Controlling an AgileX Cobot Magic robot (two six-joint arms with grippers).
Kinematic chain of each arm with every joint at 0, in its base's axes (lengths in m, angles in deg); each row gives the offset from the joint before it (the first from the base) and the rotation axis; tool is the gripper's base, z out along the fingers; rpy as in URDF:
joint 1: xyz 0 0 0.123 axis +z
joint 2: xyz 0 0 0 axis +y
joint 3: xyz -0.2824 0 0.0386 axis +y
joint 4: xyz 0.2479 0 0.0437 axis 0.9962 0 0.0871
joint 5: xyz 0 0 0 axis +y
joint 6: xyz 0.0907 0 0.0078 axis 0.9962 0 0.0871
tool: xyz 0 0 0 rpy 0 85 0
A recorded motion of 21 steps. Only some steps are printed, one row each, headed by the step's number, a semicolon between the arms.
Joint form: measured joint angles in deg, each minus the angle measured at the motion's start. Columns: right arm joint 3, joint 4, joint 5, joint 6, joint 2, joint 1; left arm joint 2, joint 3, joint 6, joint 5, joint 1, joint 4.
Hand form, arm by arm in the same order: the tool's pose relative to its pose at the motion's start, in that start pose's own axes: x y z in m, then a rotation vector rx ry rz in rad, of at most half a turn. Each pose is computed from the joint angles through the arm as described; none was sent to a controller.
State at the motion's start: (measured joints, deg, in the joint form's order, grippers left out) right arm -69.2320 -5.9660 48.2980 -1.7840 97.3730 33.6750; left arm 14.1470 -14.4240 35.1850 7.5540 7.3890 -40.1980
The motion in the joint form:
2: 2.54 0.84 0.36 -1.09 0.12 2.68; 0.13 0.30 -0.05 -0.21 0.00 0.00
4: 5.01 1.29 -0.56 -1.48 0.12 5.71; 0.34 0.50 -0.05 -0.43 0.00 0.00
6: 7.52 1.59 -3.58 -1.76 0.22 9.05; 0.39 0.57 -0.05 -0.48 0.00 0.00
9: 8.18 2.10 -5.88 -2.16 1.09 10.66; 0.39 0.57 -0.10 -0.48 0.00 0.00
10: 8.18 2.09 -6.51 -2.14 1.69 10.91; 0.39 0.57 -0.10 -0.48 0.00 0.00
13: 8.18 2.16 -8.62 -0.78 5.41 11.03; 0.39 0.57 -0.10 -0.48 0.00 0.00
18: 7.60 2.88 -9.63 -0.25 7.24 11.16; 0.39 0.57 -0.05 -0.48 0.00 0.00
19: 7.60 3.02 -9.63 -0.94 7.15 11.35; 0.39 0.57 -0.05 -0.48 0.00 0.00
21: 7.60 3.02 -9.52 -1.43 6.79 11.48; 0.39 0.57 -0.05 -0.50 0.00 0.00
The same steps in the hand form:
2: 0.0099 0.0184 0.0081 -0.0295 0.0472 -0.0572; 0.0017 0.0004 0.0006 -0.0027 0.0045 -0.0015
4: 0.0185 0.0375 0.0145 -0.0530 0.0687 -0.1123; 0.0028 0.0008 0.0013 -0.0055 0.0084 -0.0021
6: 0.0254 0.0579 0.0210 -0.0755 0.0558 -0.1715; 0.0032 0.0009 0.0015 -0.0062 0.0098 -0.0022
9: 0.0259 0.0687 0.0270 -0.0913 0.0398 -0.1995; 0.0032 0.0009 0.0015 -0.0062 0.0098 -0.0031
10: 0.0253 0.0707 0.0303 -0.0930 0.0388 -0.2039; 0.0032 0.0009 0.0015 -0.0062 0.0098 -0.0031
13: 0.0253 0.0746 0.0518 -0.0959 0.0678 -0.1853; 0.0032 0.0009 0.0015 -0.0062 0.0098 -0.0031
18: 0.0231 0.0777 0.0608 -0.1046 0.0730 -0.1692; 0.0032 0.0009 0.0015 -0.0062 0.0098 -0.0022
19: 0.0231 0.0788 0.0601 -0.1074 0.0708 -0.1823; 0.0032 0.0009 0.0015 -0.0062 0.0098 -0.0022
21: 0.0229 0.0793 0.0579 -0.1083 0.0658 -0.1926; 0.0032 0.0009 0.0015 -0.0064 0.0095 -0.0022

